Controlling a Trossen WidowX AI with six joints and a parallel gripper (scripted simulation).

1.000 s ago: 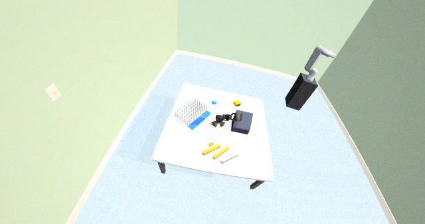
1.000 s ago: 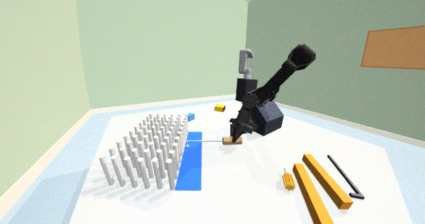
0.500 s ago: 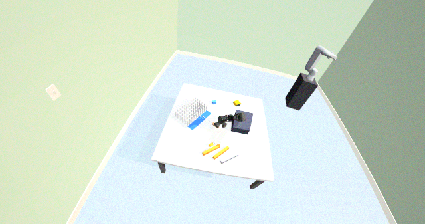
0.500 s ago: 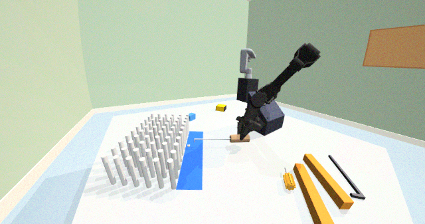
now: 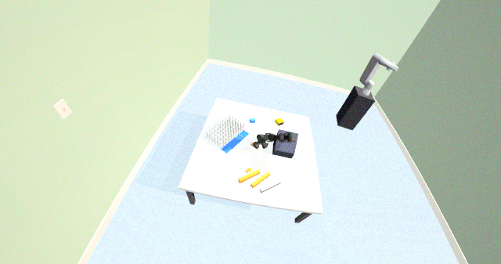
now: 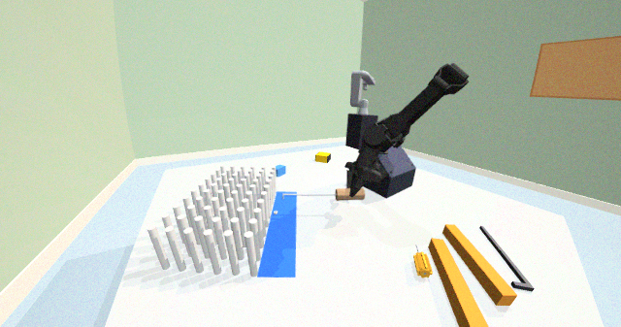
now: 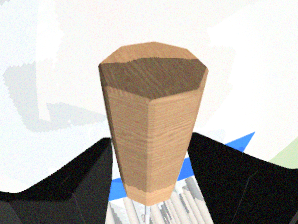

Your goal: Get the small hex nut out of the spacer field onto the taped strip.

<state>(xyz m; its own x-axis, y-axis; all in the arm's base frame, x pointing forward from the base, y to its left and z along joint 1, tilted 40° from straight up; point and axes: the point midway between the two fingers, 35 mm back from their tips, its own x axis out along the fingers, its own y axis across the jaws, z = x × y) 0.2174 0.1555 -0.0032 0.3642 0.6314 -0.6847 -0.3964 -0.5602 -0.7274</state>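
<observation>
My gripper tip is 40 cm to the left of the blue block, 12 cm short of it and 5 cm above it. Round my gripper tip: blue taped strip: 21 cm ahead, 7 cm below, 4 cm to the right; then yellow brush-like tool: 26 cm to the left, 5 cm below, 3 cm behind; then hex nut: 22 cm ahead, 9 cm to the right, 7 cm below.
</observation>
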